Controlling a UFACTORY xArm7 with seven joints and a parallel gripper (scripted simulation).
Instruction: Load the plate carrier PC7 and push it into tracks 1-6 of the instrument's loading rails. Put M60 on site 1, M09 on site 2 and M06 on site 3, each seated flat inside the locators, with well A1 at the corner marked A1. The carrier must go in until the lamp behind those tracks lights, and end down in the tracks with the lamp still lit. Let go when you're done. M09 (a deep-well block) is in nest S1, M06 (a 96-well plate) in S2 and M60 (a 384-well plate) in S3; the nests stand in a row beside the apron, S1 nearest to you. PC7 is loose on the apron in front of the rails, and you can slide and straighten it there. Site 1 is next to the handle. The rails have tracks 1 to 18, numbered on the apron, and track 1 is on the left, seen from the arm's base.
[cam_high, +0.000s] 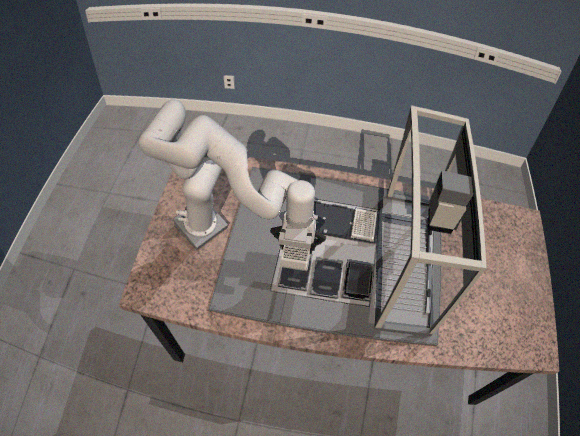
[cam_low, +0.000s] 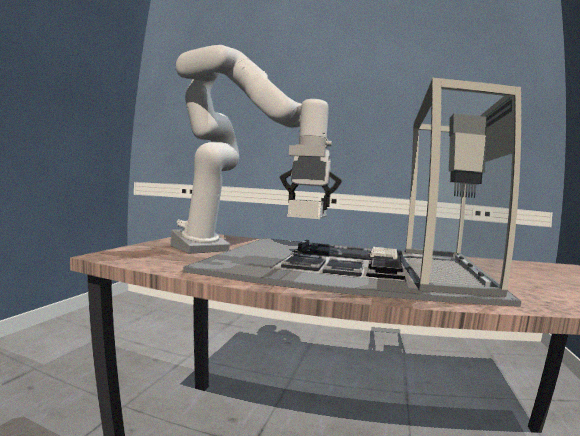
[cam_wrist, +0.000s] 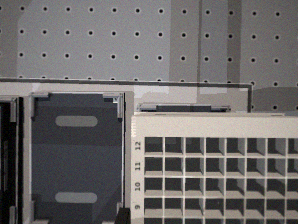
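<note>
Right now my hand is 210 mm to the right of the dark plate carrier PC7, 150 mm short of it and 150 mm above it. Round my hand: white deep-well block M09: 10 mm below; then nest S2: 160 mm below, 110 mm ahead, 30 mm to the right; then nest S1: 160 mm below.
</note>
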